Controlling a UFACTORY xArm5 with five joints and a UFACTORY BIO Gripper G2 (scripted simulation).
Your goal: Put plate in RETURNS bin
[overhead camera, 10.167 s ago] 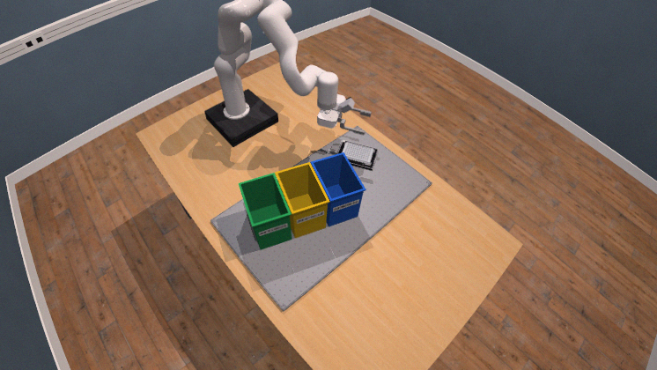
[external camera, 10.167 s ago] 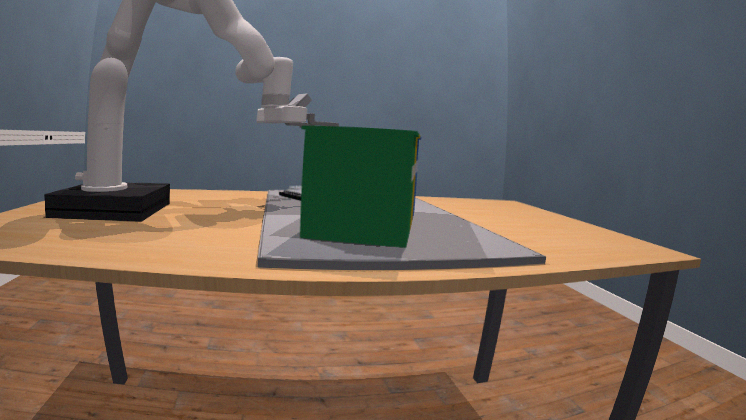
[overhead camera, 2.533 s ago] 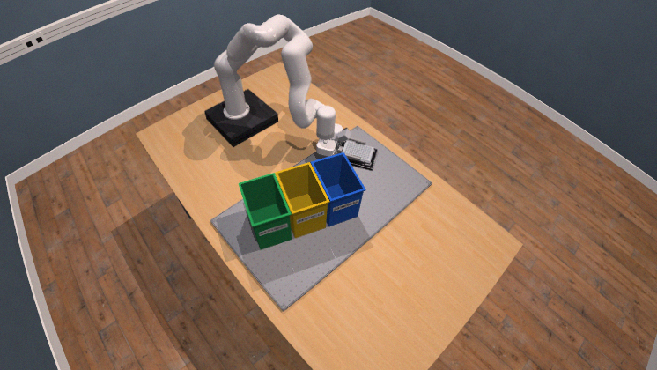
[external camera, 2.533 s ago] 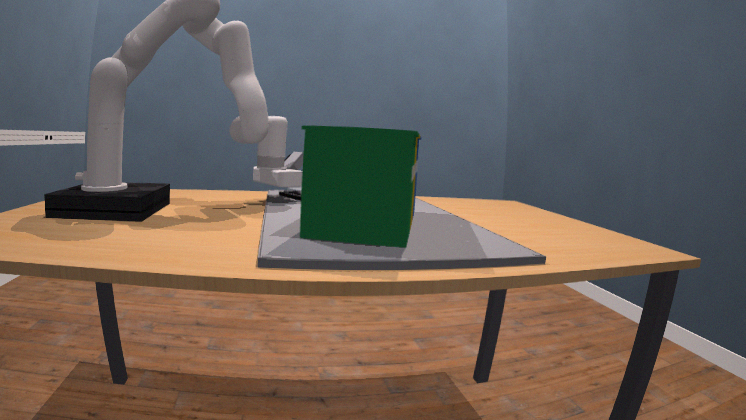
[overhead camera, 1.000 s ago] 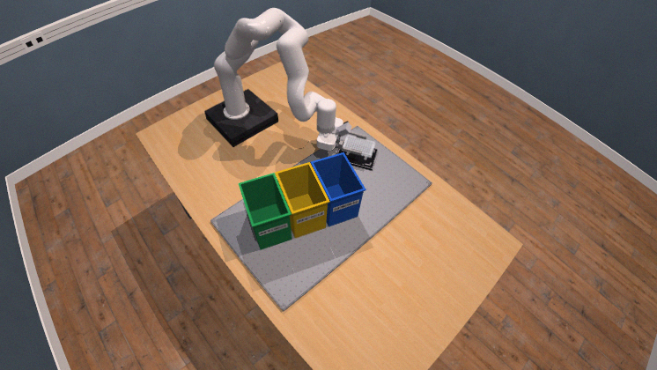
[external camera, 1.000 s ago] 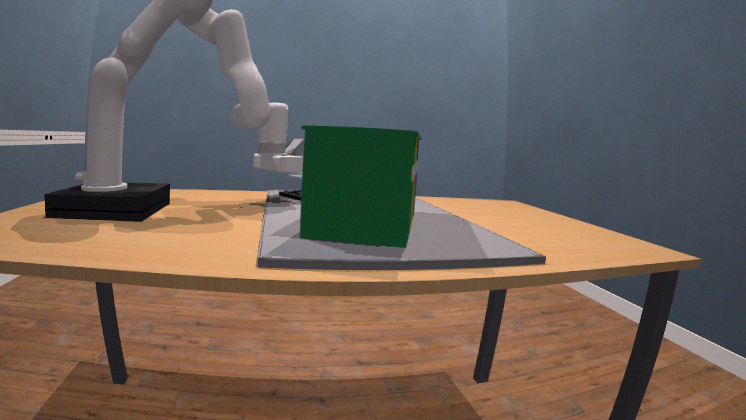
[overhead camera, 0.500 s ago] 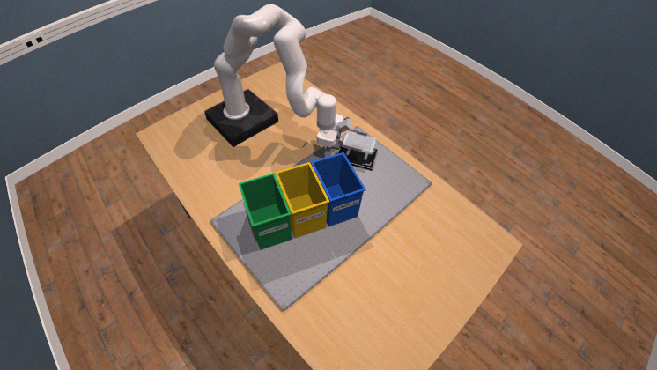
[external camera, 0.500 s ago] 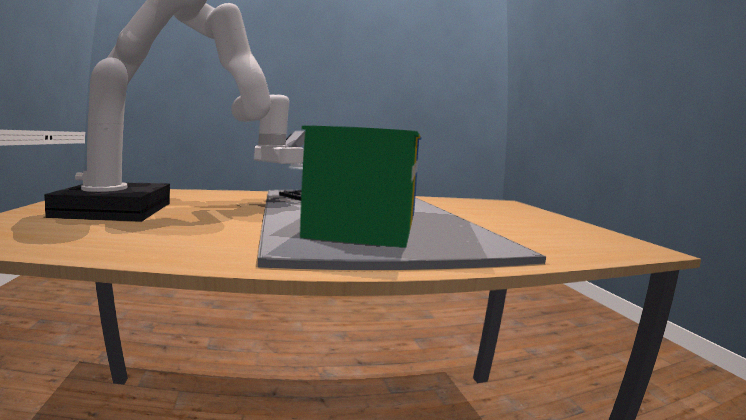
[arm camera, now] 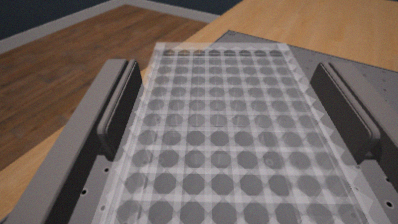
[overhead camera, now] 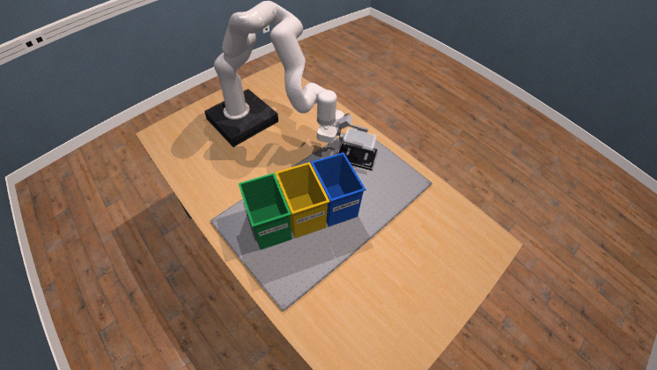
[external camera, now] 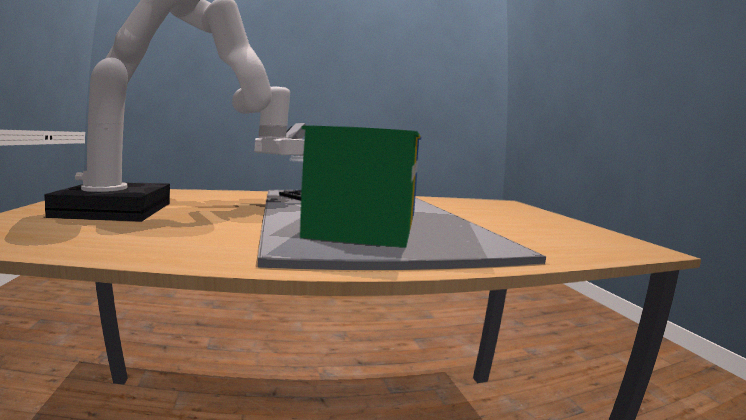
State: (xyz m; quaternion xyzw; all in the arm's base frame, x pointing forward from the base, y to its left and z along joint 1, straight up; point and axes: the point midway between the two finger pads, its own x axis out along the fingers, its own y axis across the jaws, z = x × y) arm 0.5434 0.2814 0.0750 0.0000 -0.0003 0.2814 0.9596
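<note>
My hand is 110 mm above the black plate nest N1. Also, from my hand: yellow bin: 370 mm to the right, 90 mm ahead, 30 mm below; blue bin: 240 mm to the right, 130 mm ahead, 30 mm below; clear 96-well plate: 10 mm below.
</note>
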